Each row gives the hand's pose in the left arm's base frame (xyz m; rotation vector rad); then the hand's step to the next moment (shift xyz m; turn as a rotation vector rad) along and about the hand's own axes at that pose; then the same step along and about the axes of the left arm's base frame.
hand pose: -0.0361 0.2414 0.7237 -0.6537 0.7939 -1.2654
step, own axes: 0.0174 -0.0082 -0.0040 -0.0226 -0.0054 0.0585
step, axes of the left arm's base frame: -0.0060 -0.0186 0.0015 0.0422 0.0211 0.0417
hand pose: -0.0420 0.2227 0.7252 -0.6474 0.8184 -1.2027
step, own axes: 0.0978 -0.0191 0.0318 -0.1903 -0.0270 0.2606
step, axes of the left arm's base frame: 0.0304 -0.0992 0.0136 0.1730 0.1802 0.2060
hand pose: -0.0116 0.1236 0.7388 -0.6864 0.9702 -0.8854
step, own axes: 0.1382 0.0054 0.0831 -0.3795 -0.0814 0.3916
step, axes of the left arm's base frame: 0.1161 -0.1091 -0.0253 0.2203 0.3328 0.3804
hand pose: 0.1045 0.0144 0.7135 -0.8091 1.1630 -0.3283
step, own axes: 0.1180 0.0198 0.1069 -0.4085 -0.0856 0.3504
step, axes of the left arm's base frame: 0.1394 -0.0173 -0.0775 0.1724 0.3316 0.3966
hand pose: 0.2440 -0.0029 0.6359 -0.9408 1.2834 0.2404
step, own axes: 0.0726 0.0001 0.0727 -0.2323 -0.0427 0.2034
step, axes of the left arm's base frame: 0.0742 0.0272 -0.0656 0.0972 0.1952 0.2227
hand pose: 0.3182 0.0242 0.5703 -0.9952 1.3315 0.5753
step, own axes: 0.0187 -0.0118 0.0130 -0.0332 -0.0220 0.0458
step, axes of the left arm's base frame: 0.0202 0.0017 -0.0157 0.0358 0.0343 0.0350
